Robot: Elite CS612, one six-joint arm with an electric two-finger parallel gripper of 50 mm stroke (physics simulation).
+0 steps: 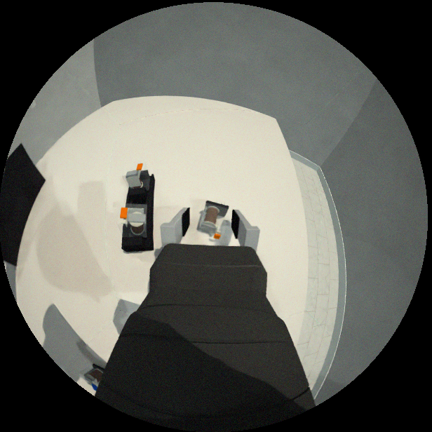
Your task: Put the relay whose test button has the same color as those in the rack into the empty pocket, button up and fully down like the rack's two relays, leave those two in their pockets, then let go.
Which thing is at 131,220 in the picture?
A relay.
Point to a relay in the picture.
At 213,219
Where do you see a black rack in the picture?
137,195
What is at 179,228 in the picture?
The gripper.
